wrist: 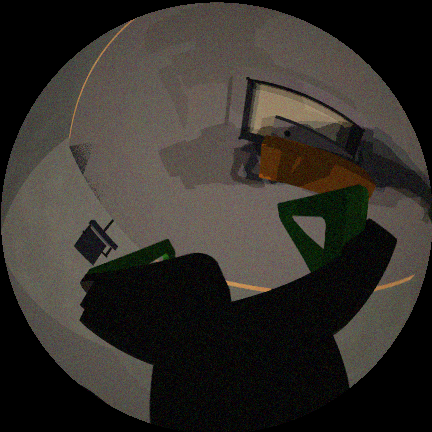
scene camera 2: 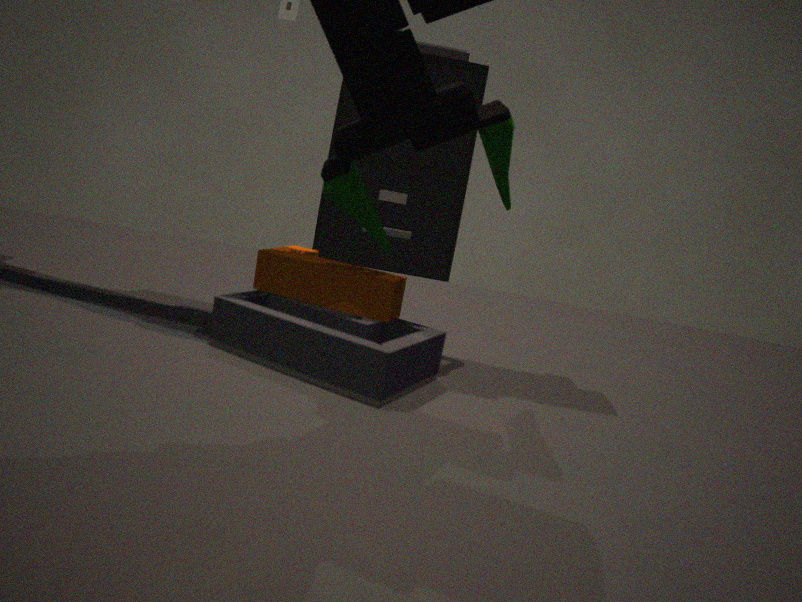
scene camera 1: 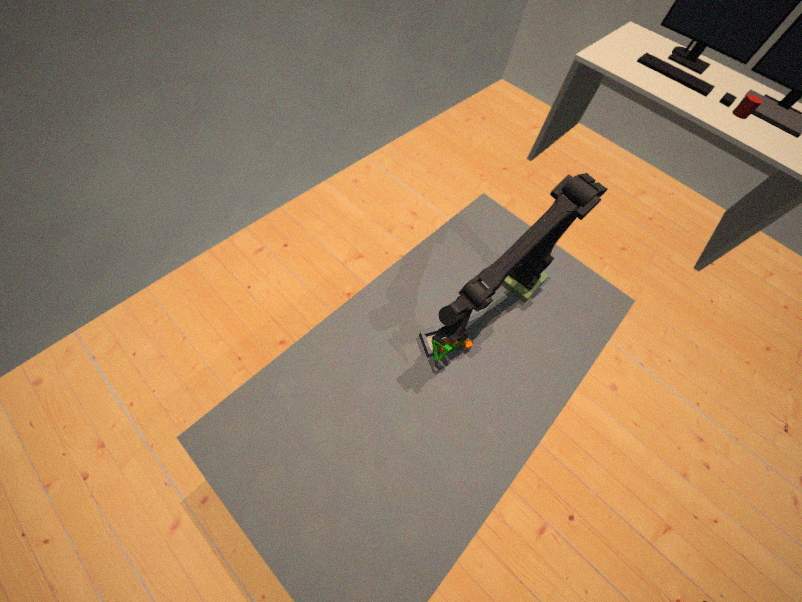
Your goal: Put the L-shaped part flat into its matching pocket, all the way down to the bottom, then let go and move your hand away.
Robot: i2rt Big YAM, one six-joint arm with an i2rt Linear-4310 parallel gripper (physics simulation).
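Frame: origin at the arm's base, x ahead, y left, z up, level; millimetres.
Seen in the pictures: gripper, fingertip midpoint: (wrist: 223,228) (scene camera 2: 448,229) (scene camera 1: 444,355); arm's base, origin of the base link: (scene camera 1: 522,275).
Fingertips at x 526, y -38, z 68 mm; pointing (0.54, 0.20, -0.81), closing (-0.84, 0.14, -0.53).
Observation:
Offsets run from my fingertips to a thing's top centre. Level surfaces: height alone.
The orange L-shaped part @[dx -78, dy +2, dz -39 mm] (scene camera 1: 467,344) (scene camera 2: 330,285) (wrist: 310,165) lies across one long side of the dark-walled tray with the pocket @[dx -79, dy -48, dz -68 mm] (scene camera 1: 424,344) (scene camera 2: 297,343) (wrist: 246,110). Its long bar stands higher than the rim in the scene camera 2 view, and part of the pale pocket floor shows beside it in the wrist view. My gripper (scene camera 1: 451,348) (scene camera 2: 448,229) (wrist: 223,228) is open and empty. Its green fingers are above the part, one fingertip close over the bar's end in the scene camera 2 view. That finger hides the part's short leg in the wrist view.
The tray stands on a grey mat @[dz -105 mm] (scene camera 1: 388,453) over a wooden floor (scene camera 1: 615,479). A dark cabinet (scene camera 2: 401,168) stands behind it in the scene camera 2 view. A desk (scene camera 1: 631,45) with monitors is at the upper right. A dark chair (wrist: 92,242) shows in the wrist view.

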